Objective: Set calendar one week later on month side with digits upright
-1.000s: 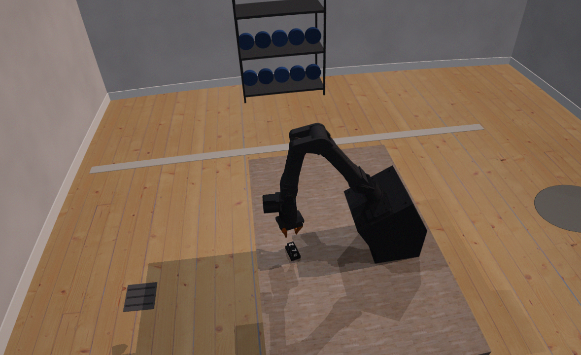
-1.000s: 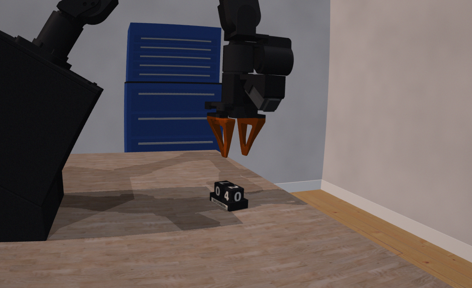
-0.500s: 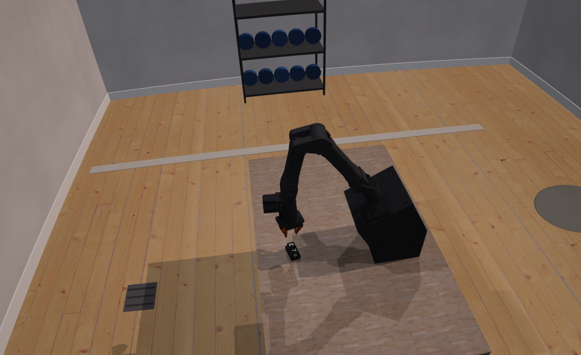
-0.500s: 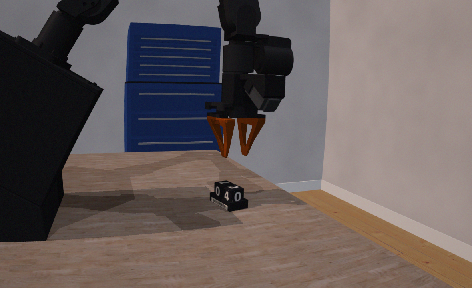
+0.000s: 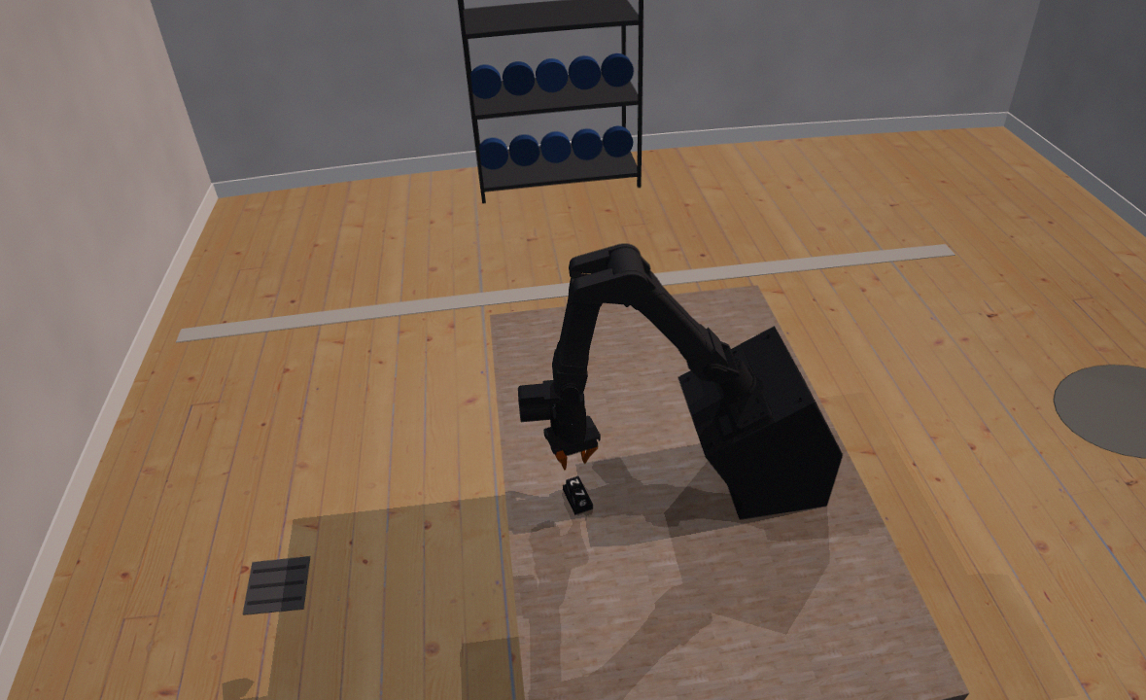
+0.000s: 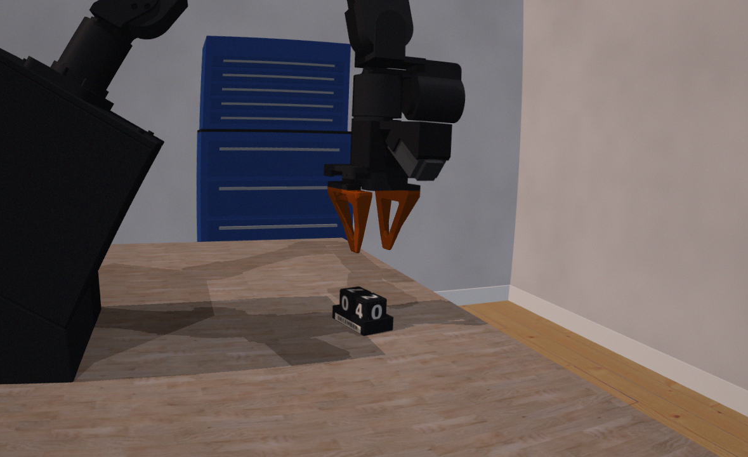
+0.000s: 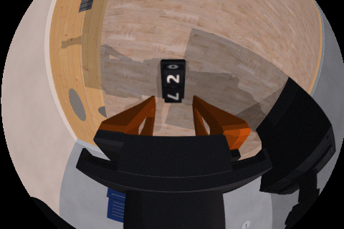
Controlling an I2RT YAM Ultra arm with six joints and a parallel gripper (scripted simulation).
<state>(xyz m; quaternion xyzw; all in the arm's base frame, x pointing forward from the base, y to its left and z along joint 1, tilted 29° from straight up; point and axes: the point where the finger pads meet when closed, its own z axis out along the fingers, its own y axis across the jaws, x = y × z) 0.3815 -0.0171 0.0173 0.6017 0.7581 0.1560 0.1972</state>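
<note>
The black tray lies 10 cm below my hand and 2 cm to the left of it.
</note>
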